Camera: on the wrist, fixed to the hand. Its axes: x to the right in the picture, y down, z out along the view.
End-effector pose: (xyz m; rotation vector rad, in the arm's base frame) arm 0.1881 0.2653 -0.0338 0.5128 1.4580 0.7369
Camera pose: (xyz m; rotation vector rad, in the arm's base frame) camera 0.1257 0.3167 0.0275 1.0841 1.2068 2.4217
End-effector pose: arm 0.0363 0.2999 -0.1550 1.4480 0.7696 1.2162
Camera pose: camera -0.0257 0.2908 -0.0753 1.2074 -0.3775 2.7528
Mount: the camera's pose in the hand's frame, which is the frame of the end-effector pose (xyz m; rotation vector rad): -0.0034 0.0875 -0.0512 -0.4038 0.5890 1.4506
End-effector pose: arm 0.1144 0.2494 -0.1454 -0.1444 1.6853 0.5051
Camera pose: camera 0.0358 0.3062 -0.1157 0.7789 2.0156 2.0262
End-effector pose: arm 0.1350 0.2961 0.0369 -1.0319 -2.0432 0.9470
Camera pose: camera 0.2103 0.3464 -0.0087 -2.7155 -0.7644 0.6312
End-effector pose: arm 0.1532 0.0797 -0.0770 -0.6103 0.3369 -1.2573
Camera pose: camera 0.1921 0.0863 -0.1704 -0.1653 1.2650 0.0960
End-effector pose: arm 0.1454 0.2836 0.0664 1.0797 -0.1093 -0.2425
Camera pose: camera 0.1651 0.3676 0.1197 0.4281 -0.2687 1.2966
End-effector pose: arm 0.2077 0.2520 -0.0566 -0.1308 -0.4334 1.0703
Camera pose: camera 0.1553 0.2965 -0.1312 -1.2250 0.0736 2.2340
